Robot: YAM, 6 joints.
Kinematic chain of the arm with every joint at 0, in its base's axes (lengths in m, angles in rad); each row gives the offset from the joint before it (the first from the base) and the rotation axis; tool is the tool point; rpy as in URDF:
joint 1: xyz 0 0 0.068 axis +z
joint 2: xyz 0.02 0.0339 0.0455 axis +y
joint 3: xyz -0.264 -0.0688 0 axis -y
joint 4: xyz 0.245 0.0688 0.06 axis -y
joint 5: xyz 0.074 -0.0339 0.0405 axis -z
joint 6: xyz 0.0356 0 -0.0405 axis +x
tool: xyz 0 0 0 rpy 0 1.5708 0
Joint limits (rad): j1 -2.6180..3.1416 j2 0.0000..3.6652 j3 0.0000..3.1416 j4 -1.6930..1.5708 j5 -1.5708..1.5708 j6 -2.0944..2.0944
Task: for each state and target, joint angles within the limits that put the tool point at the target. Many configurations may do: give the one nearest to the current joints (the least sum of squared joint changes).
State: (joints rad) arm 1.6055 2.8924 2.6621 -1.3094 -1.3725 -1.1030
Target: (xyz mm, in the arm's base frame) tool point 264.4 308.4 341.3
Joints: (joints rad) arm 0.7777 2.1708 2.3113 -1.6930 -1.2915 -1.1030
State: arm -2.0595 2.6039 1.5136 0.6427 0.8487 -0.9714
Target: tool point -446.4 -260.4 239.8
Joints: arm -2.5601 2.2426 1.6386 0.7020 0.8876 -0.9714
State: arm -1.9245 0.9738 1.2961 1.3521 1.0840 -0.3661
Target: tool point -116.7 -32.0 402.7
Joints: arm -2.5907 0.8015 0.6378 1.3952 1.2531 -0.3661
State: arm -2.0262 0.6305 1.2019 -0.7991 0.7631 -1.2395
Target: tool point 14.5 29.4 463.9
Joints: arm -2.4150 0.3761 1.3452 -0.8054 0.3540 -1.2395
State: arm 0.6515 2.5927 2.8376 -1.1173 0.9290 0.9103
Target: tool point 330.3 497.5 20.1
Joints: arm 1.0258 3.1486 2.8595 -0.6276 0.7597 0.9103
